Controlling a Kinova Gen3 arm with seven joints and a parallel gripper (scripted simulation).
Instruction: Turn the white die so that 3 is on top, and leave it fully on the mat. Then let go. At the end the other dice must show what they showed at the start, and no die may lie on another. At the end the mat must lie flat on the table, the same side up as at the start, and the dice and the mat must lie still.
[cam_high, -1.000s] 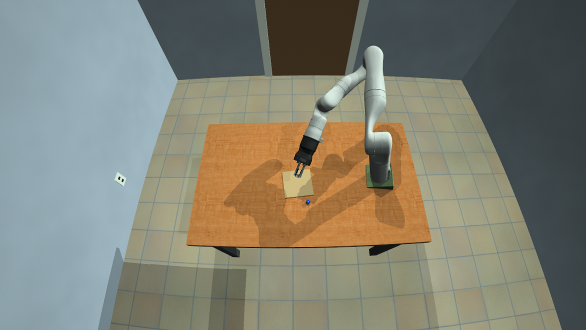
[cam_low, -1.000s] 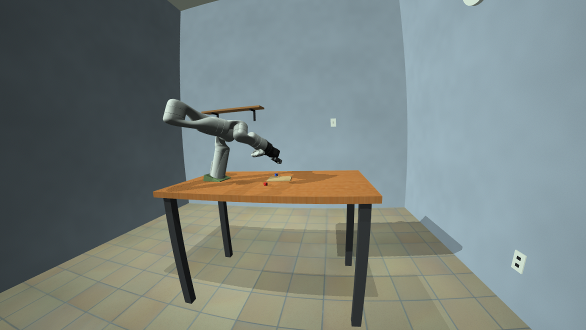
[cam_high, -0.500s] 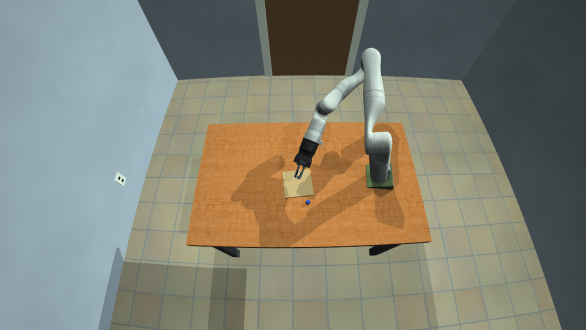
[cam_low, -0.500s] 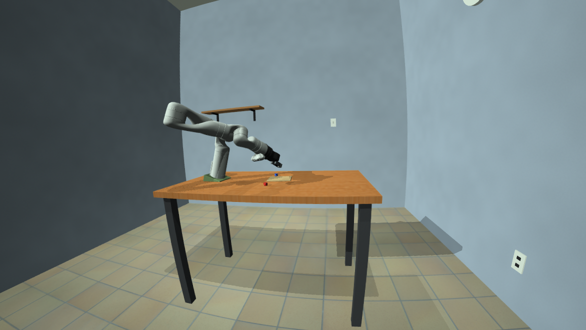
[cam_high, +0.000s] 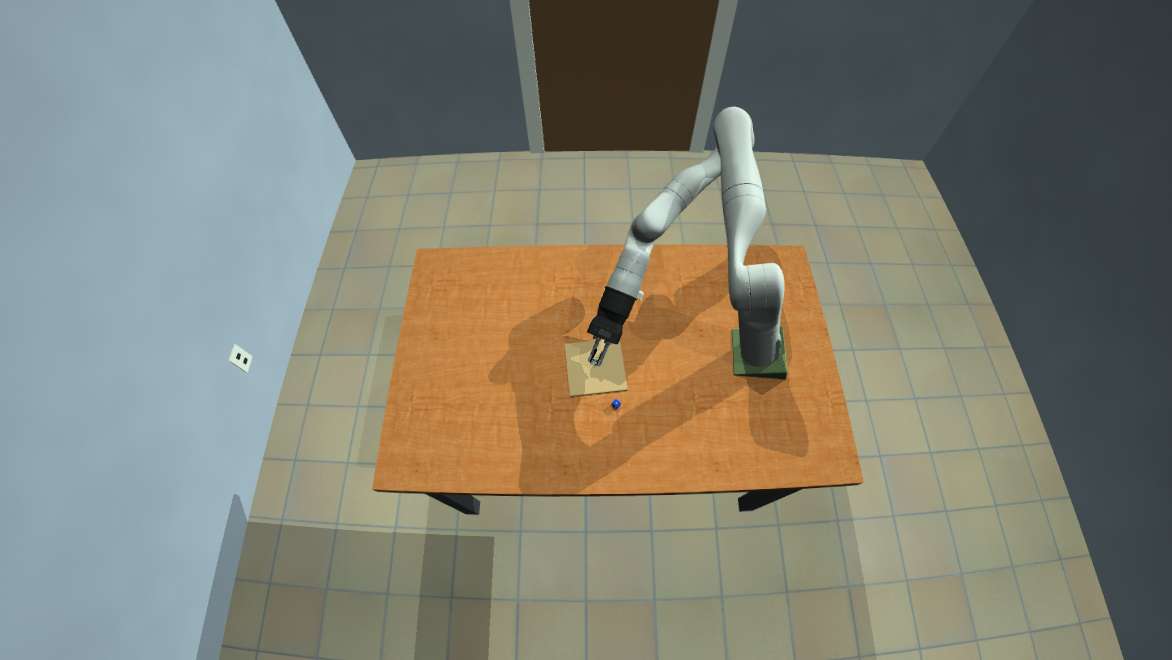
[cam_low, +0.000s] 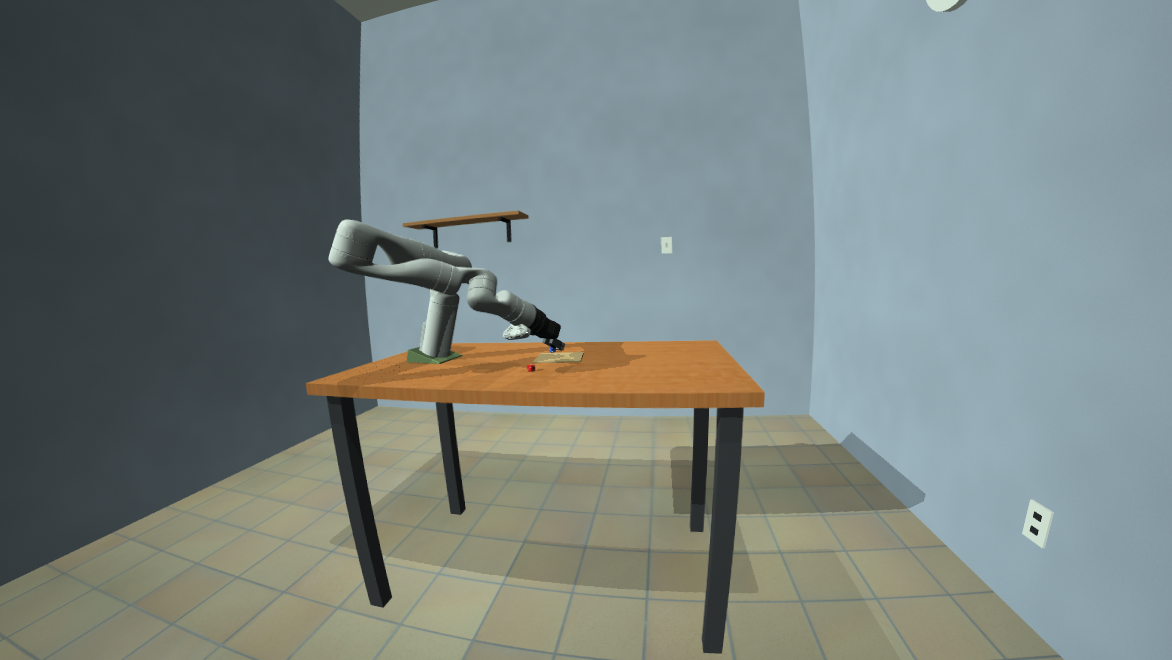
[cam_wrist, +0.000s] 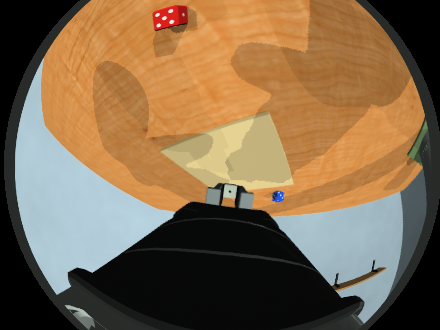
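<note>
Right now my hand is 40 mm above the tan mat and 10 mm to the right of it. The rest, counted from my hand: blue die 110 mm to the left, 50 mm behind, 30 mm below; then red die 170 mm to the right, 30 mm below, 30 mm behind; then white die 10 mm to the left, 10 mm below.
</note>
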